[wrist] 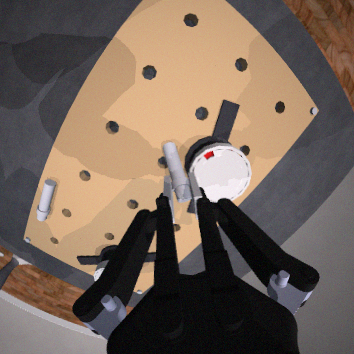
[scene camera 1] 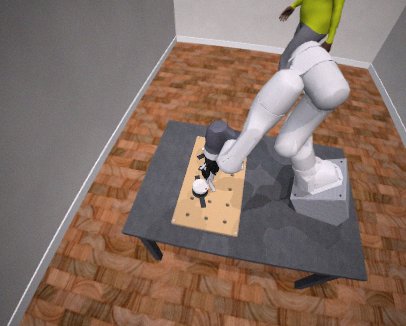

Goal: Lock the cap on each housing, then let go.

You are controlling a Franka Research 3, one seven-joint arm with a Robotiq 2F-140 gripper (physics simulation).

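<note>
A white cap point(scene camera 1: 200, 186) point(wrist: 222, 172) with a red mark sits over a black round housing point(wrist: 196, 151), which has dark bars sticking out at its base. A second black housing point(wrist: 108, 251) with a white cap point(wrist: 98, 274) shows at the lower left of the wrist view, partly hidden by my gripper's linkage. My gripper point(scene camera 1: 210, 179) point(wrist: 179, 182) is shut on a light grey pin point(scene camera 1: 213, 187) point(wrist: 174, 162), which points out past the fingertips beside the first cap. Whether the pin touches that cap or the board is unclear.
A wooden board point(scene camera 1: 215, 227) point(wrist: 170, 45) with several round holes lies on the dark table point(scene camera 1: 270, 250). Another light pin point(wrist: 46, 197) lies near the board's edge. The robot's base block point(scene camera 1: 320, 205) stands at the right. A person point(scene camera 1: 315, 20) stands beyond the table.
</note>
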